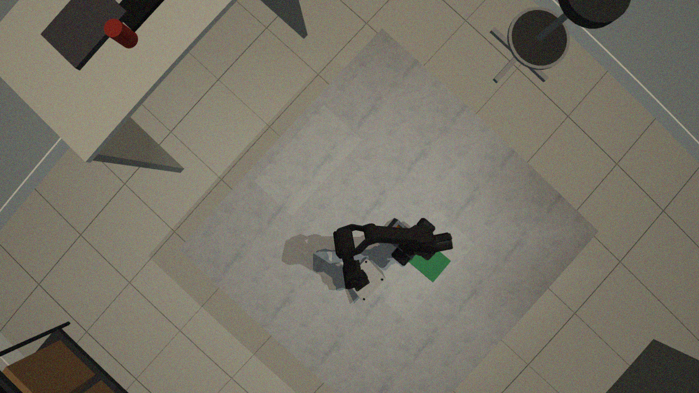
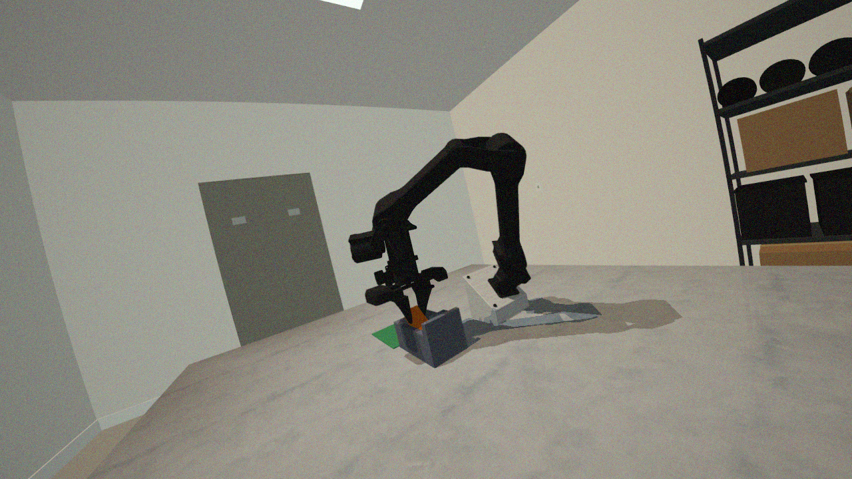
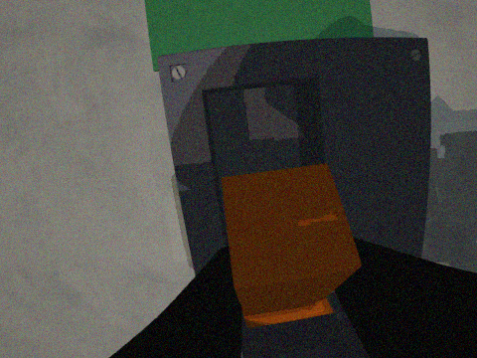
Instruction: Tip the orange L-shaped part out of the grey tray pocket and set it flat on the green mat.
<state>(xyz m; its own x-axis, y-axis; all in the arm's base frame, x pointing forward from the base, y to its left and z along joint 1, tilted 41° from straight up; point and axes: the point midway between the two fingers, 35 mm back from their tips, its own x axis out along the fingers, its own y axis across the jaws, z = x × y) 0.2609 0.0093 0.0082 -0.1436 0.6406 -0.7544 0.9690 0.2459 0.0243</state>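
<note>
My gripper tip is 1 cm short of the green mat, 15 cm to the left of it and 8 cm above it. Also, from my gripper tip: orange L-shaped part 2 cm behind, 3 cm to the left, 3 cm below.
</note>
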